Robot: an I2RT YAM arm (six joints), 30 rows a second.
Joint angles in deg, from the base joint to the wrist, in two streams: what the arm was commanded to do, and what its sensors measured. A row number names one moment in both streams.
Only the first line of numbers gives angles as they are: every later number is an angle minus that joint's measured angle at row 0.
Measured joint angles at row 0:
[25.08 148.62 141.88 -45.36 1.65 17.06]
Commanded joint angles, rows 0 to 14:
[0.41 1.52 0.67 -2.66 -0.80 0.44]
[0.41 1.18 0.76 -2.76 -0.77 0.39]
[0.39 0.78 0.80 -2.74 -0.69 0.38]
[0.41 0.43 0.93 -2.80 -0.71 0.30]
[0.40 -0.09 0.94 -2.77 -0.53 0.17]
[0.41 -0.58 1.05 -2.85 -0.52 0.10]
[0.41 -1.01 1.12 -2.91 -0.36 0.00]
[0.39 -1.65 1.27 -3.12 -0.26 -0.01]
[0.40 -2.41 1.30 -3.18 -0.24 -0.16]
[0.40 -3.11 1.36 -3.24 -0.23 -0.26]
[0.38 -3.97 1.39 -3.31 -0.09 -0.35]
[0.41 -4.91 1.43 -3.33 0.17 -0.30]
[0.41 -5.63 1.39 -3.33 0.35 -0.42]
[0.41 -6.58 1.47 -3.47 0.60 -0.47]
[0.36 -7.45 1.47 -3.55 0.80 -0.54]
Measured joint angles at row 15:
[0.04 -1.51 0.22 -1.88 0.07 0.02]
